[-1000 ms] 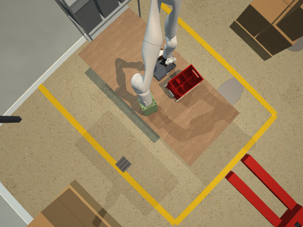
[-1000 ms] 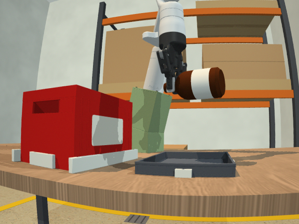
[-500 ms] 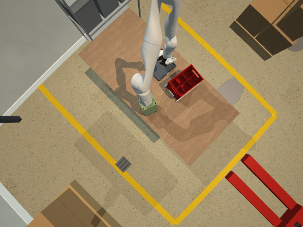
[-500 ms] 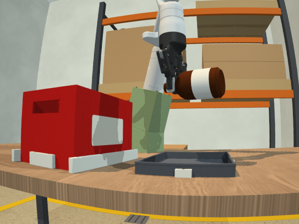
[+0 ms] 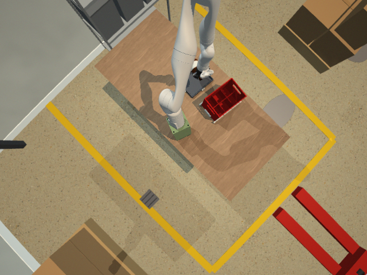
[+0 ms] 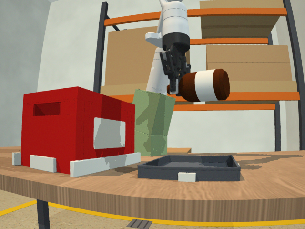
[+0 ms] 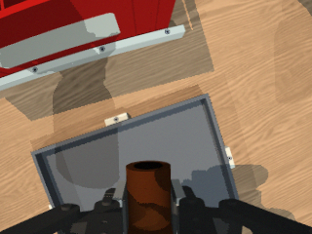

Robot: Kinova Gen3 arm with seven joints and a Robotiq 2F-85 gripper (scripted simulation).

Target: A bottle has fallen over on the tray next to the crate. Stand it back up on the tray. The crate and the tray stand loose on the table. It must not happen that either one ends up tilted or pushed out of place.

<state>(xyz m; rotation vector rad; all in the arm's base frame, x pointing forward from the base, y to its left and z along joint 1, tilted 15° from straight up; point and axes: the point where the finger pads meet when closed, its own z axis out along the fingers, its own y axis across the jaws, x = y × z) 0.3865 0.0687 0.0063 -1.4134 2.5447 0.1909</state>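
Now: hand 3 cm short of the brown bottle and 4 cm to the right of it. From my hand the other things lie so: red crate (1 cm behind, 25 cm to the right, 12 cm below); then dark grey tray (4 cm ahead, 4 cm to the left, 19 cm below).
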